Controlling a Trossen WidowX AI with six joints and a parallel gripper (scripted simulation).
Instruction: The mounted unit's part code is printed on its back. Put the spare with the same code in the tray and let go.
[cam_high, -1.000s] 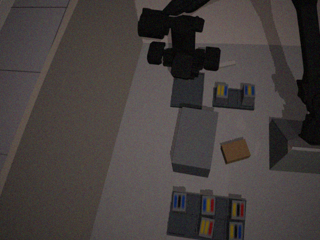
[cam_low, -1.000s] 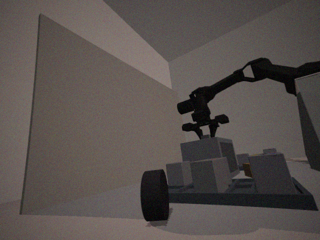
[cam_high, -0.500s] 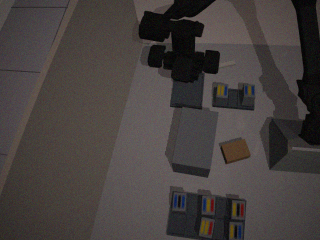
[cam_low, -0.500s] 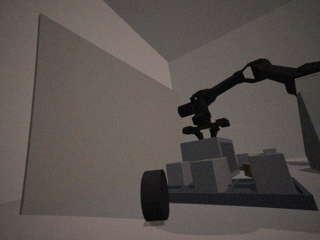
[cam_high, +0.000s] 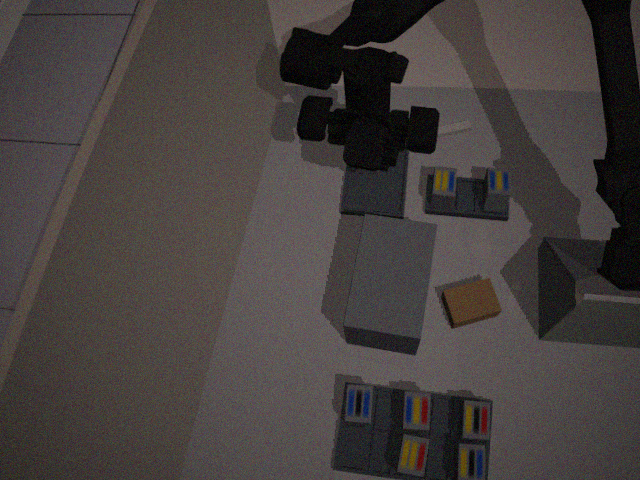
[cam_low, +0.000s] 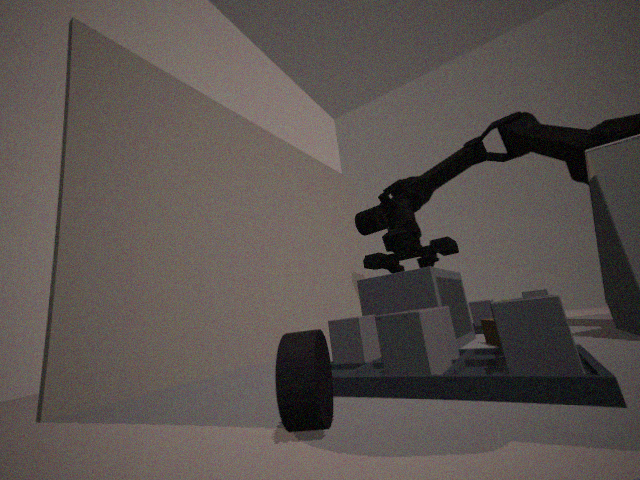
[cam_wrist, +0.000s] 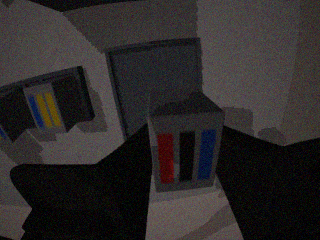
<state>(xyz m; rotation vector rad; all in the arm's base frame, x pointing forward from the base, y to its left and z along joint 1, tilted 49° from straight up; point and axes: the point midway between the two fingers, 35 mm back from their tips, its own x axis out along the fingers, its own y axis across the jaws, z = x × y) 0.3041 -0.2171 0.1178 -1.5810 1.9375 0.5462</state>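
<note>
The dark grey tray is 1 cm behind my gripper tip and 7 cm below it. Also, from my gripper tip: box: 14 cm behind, 21 cm to the left, 6 cm below; then tall flat panel: 22 cm ahead, 15 cm to the left, 15 cm above; then spare block: 2 cm above.
</note>
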